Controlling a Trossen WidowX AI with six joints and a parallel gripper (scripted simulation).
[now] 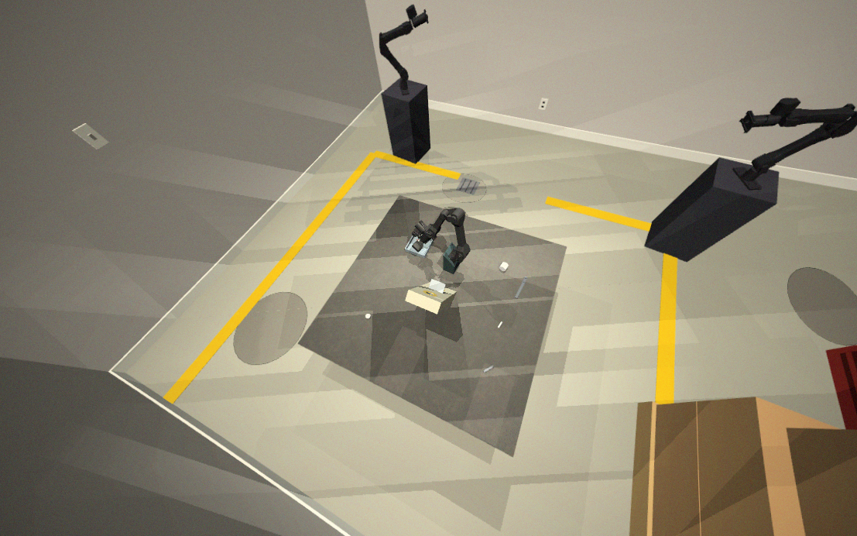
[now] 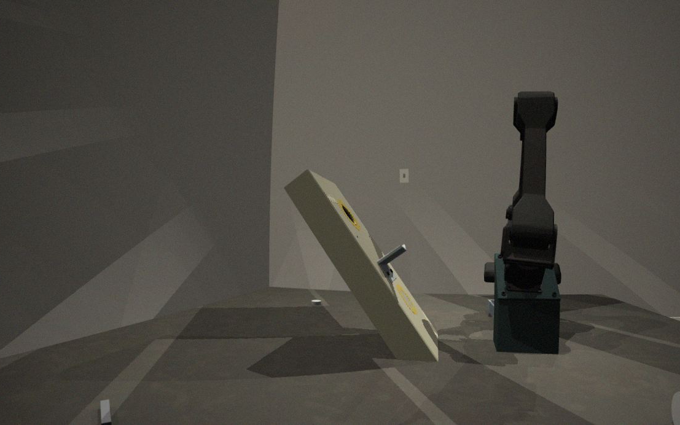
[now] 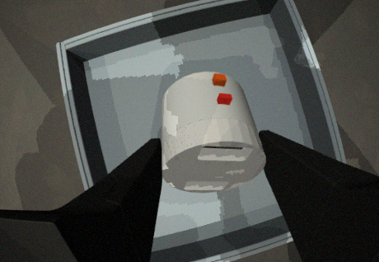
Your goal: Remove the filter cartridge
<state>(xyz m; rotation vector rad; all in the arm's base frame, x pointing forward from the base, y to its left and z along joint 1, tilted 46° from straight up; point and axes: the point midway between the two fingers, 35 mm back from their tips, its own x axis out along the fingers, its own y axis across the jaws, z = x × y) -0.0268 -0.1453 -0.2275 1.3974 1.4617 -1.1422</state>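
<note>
My gripper tip is now right at the round filter cartridge. The rest, counted from my gripper tip: cream service panel: 330 mm ahead, 320 mm to the left, 130 mm above; then tray: 40 mm below, 10 mm to the right.
</note>
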